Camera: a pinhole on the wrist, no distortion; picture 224 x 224 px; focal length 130.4 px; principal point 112.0 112.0 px. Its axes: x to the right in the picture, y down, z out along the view. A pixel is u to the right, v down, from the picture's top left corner.
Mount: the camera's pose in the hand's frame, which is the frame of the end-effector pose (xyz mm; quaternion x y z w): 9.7 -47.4 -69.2 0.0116 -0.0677 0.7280 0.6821
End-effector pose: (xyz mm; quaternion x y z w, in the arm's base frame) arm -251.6 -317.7 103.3 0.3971 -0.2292 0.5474 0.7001
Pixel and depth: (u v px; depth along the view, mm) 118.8 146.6 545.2
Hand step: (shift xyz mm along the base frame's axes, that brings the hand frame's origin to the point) 85.8 -484.1 106.2
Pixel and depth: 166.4 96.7 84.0
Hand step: 25.8 -10.6 12.3
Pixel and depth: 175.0 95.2 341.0
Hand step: -37.7 -217.9 204.8
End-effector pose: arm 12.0 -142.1 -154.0 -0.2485 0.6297 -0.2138 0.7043
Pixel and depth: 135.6 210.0 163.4
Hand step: 71.0 50.1 133.5
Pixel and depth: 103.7 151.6 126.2
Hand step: 47.9 -29.5 78.2
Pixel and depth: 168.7 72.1 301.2
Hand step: 256.8 19.6 -66.5
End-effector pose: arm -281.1 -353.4 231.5 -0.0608 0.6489 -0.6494 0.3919
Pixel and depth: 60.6 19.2 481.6
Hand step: -96.5 -563.1 162.3
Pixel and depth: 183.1 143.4 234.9
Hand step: 172.9 -87.0 13.5
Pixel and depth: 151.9 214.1 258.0
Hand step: 248.3 -16.3 129.3
